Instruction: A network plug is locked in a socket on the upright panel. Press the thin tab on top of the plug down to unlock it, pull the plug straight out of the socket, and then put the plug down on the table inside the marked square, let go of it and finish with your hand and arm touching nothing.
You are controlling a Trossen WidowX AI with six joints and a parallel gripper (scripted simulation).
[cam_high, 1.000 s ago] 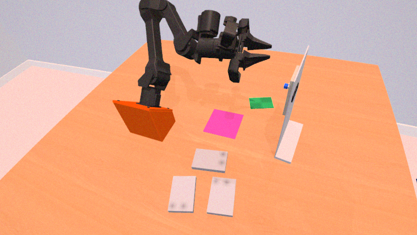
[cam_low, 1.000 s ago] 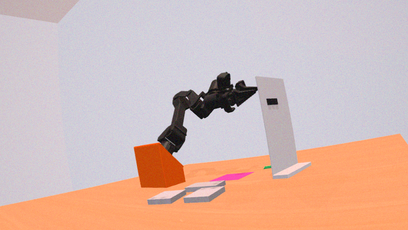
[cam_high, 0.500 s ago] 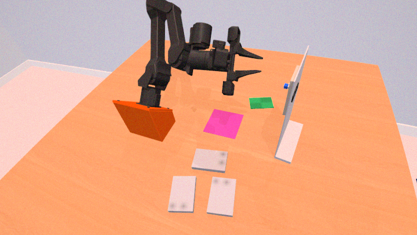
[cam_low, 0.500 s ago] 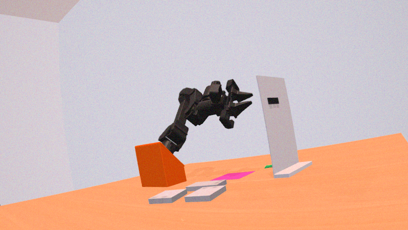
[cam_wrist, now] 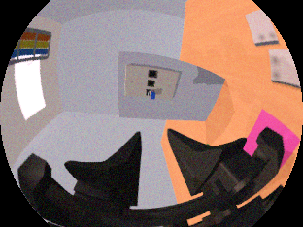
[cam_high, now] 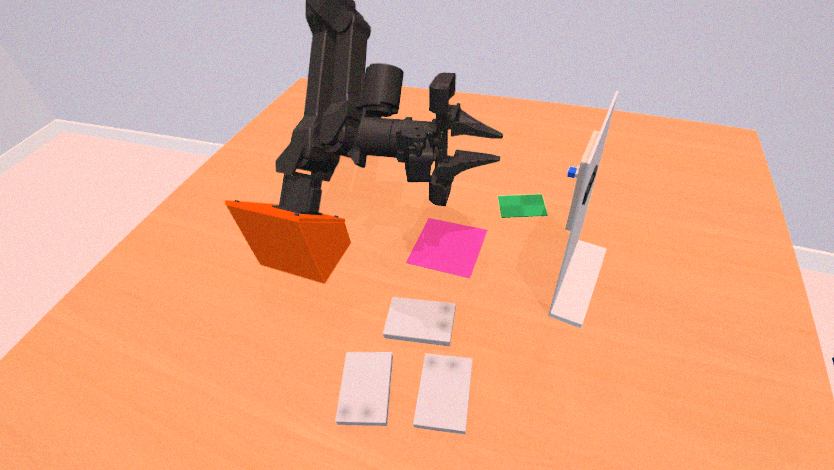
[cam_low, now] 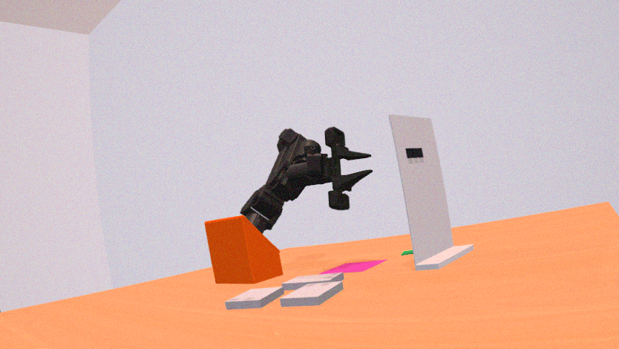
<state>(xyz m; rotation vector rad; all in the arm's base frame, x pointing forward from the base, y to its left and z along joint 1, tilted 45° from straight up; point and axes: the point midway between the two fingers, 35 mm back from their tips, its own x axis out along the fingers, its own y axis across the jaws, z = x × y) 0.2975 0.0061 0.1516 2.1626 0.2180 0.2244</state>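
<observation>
The network plug is 11 cm ahead of my gripper tip, 1 cm to the right of it and 1 cm below it. From my gripper tip the other things lie so: magenta square: 9 cm behind, 2 cm to the right, 23 cm below; upright white panel: 13 cm ahead, 2 cm to the right, 9 cm below.
</observation>
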